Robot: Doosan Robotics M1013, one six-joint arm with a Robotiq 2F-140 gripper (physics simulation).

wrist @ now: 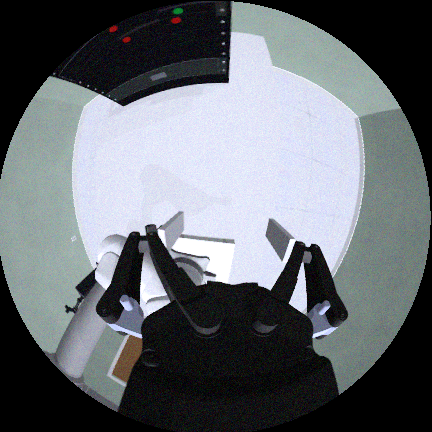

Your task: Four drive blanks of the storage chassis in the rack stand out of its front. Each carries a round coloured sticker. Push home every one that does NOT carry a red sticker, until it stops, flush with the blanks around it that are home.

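Seen in the pictures: gripper, fingertip midpoint: (225, 223); arm's base, link origin: (186, 268).
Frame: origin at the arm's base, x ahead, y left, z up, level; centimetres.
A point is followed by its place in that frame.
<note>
The black rack (200, 65) @[z 8.9, x 79.4, y 3.9 cm] shows at the upper left of the wrist view, cut off by the view's edge. On its dark front are a green sticker (178, 11), a red sticker (176, 20) just below it, another red sticker (126, 39) and a further red sticker (113, 29) to the left. The outlines of the blanks are too dark to tell how far each stands out. My gripper (225, 223) @[z 24.1, x 32.4, y -10.4 cm] is open and empty, its two pads wide apart, well away from the rack and touching none of the blanks.
A pale floor (280, 150) @[z -3.2, x 53.9, y -28.3 cm] with a raised edge lies beyond the fingers. The white arm (82, 335) and its base parts show at the lower left, near a white plate (222, 255) @[z 0.6, x 10.5, y -13.9 cm]. A dark box-like device (86, 283) and a brown panel (128, 360) are at the lower left.
</note>
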